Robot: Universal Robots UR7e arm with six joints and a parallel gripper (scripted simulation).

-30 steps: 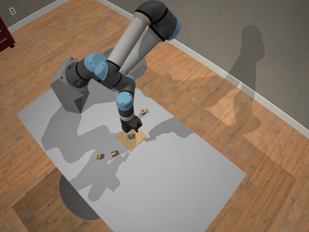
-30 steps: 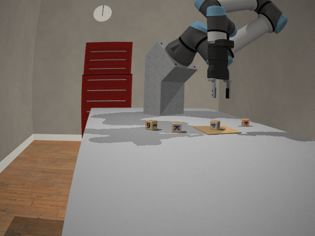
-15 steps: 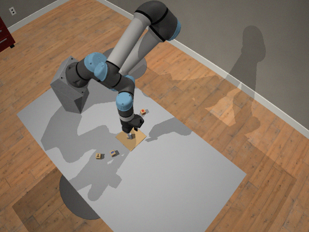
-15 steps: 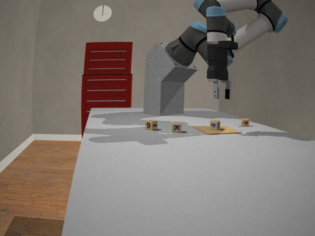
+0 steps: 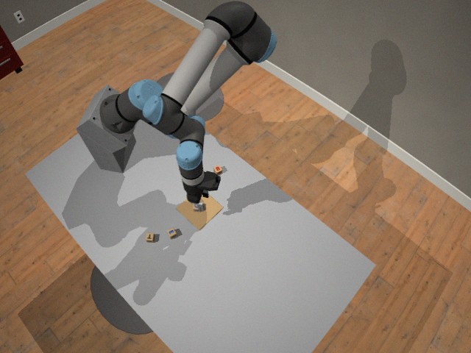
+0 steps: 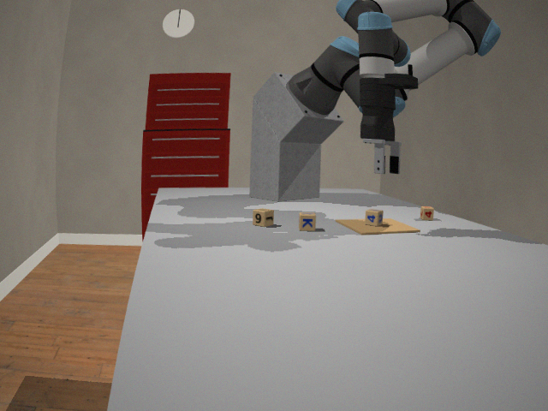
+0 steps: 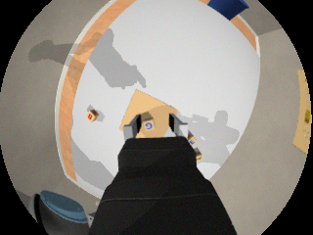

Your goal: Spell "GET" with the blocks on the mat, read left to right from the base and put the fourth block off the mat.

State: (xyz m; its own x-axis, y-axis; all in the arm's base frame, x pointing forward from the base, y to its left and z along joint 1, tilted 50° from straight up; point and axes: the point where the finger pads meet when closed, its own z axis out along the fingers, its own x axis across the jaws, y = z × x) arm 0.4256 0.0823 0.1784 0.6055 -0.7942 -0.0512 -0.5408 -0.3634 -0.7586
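Now: the tan mat 130 mm below my hand, 40 mm behind it and 10 mm to the right of it. Also, from my hand: E block: 150 mm to the right, 120 mm below, 20 mm ahead.
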